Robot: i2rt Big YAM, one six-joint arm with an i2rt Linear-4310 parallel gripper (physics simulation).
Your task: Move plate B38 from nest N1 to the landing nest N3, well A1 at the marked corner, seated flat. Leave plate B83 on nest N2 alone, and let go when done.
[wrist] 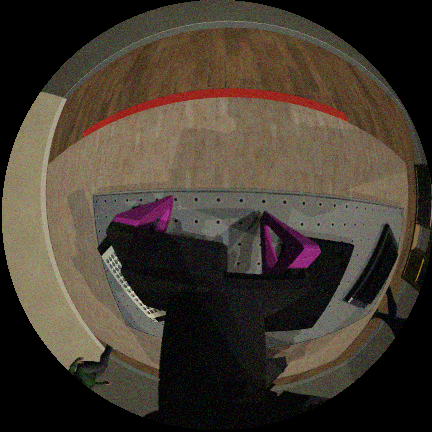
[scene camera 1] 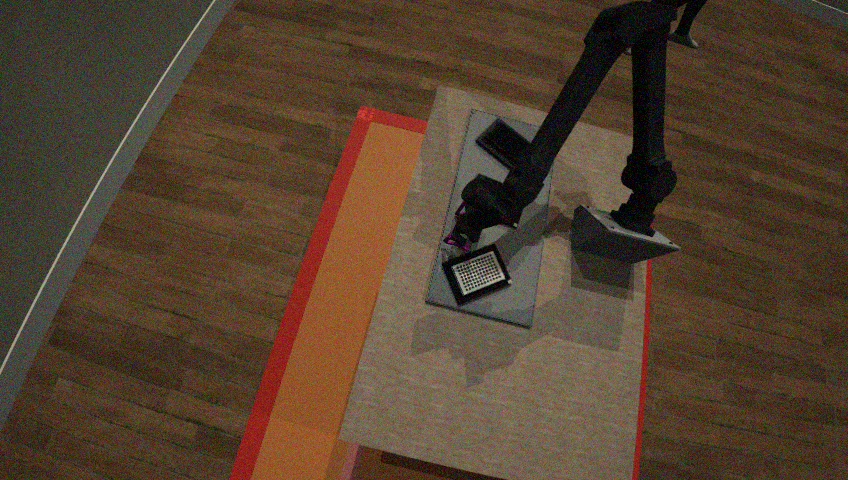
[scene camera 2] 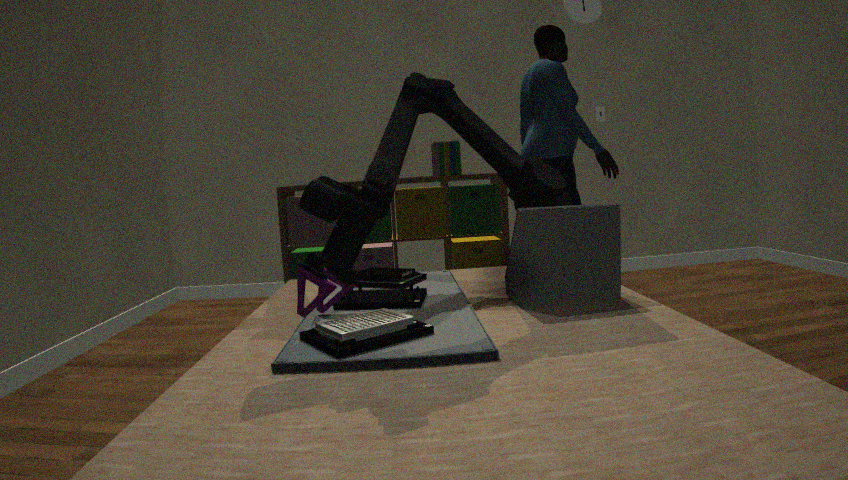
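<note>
A pale plate with a grid of wells (scene camera 1: 479, 274) (scene camera 2: 364, 322) (wrist: 125, 280) sits in the near black nest (scene camera 1: 452, 287) (scene camera 2: 380, 342); it looks level and in line with the nest. A middle black nest (scene camera 2: 386, 299) (wrist: 337, 265) is largely hidden under the arm in scene camera 1. A far black nest (scene camera 1: 504, 141) (scene camera 2: 410, 278) (wrist: 375, 270) looks dark throughout; whether it bears a plate is unclear. Labels and corner marks are unreadable. My gripper (scene camera 1: 457, 226) (scene camera 2: 321, 297) (wrist: 218, 207) is open and empty, low over the board between the near and middle nests.
The nests stand on a grey perforated board (scene camera 1: 517, 309) (scene camera 2: 470, 347) (wrist: 195, 200) on the wooden table (scene camera 1: 416, 410) (scene camera 2: 535, 416). The arm's grey base block (scene camera 1: 601, 237) (scene camera 2: 565, 261) stands beside the board. A person (scene camera 2: 550, 107) and a shelf unit (scene camera 2: 282, 231) are behind.
</note>
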